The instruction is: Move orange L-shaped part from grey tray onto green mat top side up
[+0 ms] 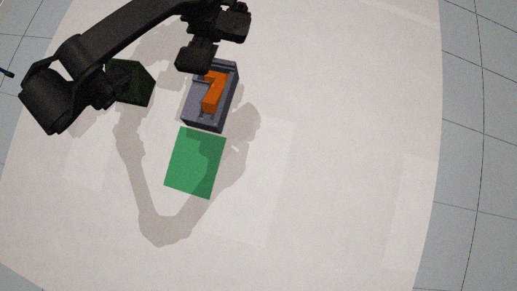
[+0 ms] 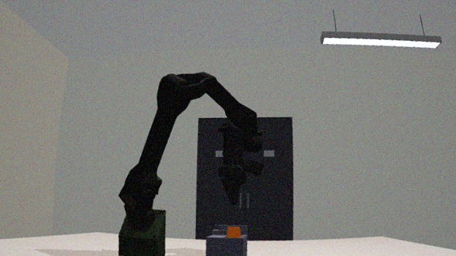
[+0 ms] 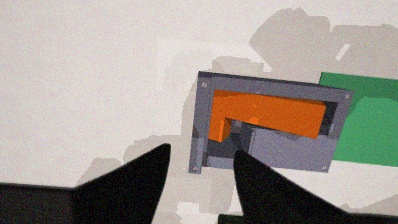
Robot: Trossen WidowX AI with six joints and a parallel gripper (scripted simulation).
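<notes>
Right now the orange L-shaped part is 100 mm below my gripper tip and 50 mm to the right of it. From my gripper tip the other things lie so: green mat (220 mm to the right, 160 mm below, 20 mm ahead).
</notes>
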